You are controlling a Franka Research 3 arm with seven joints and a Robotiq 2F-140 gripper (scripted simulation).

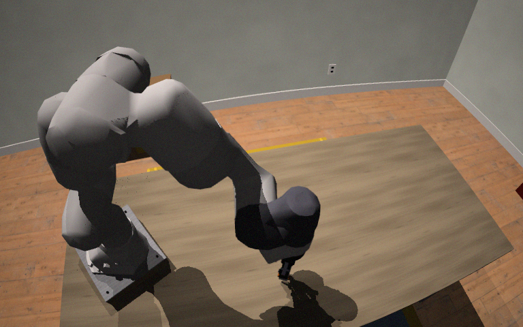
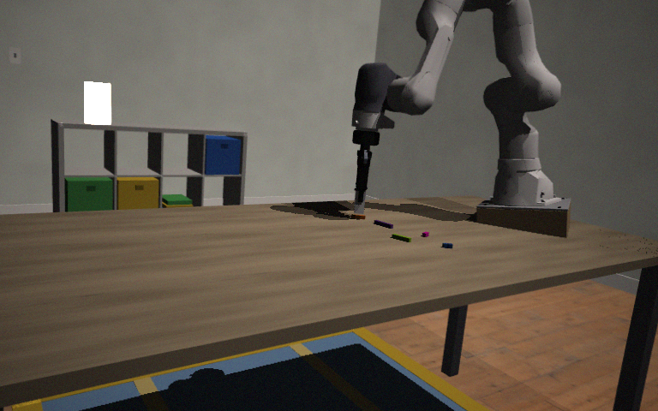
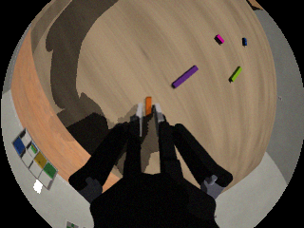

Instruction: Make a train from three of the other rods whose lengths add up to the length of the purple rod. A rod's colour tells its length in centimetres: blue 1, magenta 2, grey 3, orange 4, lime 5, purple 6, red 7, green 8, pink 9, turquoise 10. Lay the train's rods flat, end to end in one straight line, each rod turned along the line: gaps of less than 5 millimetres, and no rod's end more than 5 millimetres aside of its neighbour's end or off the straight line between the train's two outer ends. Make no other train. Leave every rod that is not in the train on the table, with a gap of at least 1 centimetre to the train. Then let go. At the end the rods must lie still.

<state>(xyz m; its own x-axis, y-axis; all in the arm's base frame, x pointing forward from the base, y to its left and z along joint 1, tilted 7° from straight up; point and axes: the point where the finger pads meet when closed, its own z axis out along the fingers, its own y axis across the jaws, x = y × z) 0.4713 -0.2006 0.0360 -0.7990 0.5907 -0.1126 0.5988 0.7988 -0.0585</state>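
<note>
Right now the orange rod is 50 mm below my hand. The rest, counted from my hand: lime rod 220 mm to the left, 50 mm below, 50 mm ahead; then magenta rod 220 mm to the left, 50 mm below, 50 mm behind; then purple rod 90 mm to the left, 50 mm below, 10 mm behind.
</note>
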